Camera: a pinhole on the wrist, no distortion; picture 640 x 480 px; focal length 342.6 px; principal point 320.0 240.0 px. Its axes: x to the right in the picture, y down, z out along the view. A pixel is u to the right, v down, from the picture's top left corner.
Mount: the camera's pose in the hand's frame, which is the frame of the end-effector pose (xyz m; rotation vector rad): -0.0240 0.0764 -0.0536 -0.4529 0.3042 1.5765
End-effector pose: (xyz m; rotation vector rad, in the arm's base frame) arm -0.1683 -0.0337 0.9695 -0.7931 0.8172 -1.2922
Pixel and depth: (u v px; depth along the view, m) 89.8 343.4 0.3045
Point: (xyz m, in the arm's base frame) 0.0949 0.1248 1.1046
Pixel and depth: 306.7 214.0 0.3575
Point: 0.1759 0.0358 0.9074
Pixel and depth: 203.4 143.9 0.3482
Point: 0.1770 -0.0445 1.0052
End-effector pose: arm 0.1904 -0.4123 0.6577 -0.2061 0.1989 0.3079
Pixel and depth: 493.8 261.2 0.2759
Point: 0.0402 -0.0995 0.7369
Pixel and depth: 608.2 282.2 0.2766
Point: -0.0102 -0.0388 0.6853
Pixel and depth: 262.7 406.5 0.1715
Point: 0.0521 -0.3065 0.7643
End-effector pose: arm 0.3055 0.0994 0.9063 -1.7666 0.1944 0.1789
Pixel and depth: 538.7 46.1 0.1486
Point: 0.2936 0.0910 0.6655
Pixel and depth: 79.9 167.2 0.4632
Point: 0.3287 0.5998 0.7882
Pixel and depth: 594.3 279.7 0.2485
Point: 0.1425 0.0991 0.5623
